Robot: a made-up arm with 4 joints. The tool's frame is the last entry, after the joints.
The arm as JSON. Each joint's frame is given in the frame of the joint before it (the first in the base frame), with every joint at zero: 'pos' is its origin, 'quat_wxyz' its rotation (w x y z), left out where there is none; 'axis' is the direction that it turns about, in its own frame. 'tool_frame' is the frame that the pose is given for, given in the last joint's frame.
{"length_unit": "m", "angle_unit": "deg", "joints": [
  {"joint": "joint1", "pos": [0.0, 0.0, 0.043], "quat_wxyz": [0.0, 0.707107, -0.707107, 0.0], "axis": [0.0, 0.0, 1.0]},
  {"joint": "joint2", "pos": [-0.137, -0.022, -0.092], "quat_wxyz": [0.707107, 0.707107, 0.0, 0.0], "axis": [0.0, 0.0, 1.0]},
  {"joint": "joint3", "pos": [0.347, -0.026, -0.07], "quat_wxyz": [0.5, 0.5, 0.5, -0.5], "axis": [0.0, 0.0, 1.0]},
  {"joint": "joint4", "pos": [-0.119, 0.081, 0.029], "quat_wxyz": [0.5, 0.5, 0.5, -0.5], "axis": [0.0, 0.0, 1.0]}
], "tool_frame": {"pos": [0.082, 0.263, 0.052], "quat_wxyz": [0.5, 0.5, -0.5, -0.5]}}
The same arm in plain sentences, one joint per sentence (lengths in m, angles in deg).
The arm has four revolute joints in a row. What follows holds with every joint at zero, and every direction is one of the base frame's. The first joint sits 0.043 m along +z from the base frame's origin and turns about -z. The second joint sits 0.022 m along +x and 0.137 m along +y and 0.092 m along +z from the first joint and turns about +x. The third joint sits 0.07 m along -x and 0.347 m along -y and 0.026 m along +z from the second joint and turns about +z. The fourth joint sits 0.119 m along +x and 0.081 m along -y and 0.029 m along +z from the third joint and turns about +y. The tool frame, which is the frame that the pose is given for, sits 0.263 m along -x and 0.052 m along +y and 0.082 m along -z from the fourth joint; its axes are parallel to the base frame's.
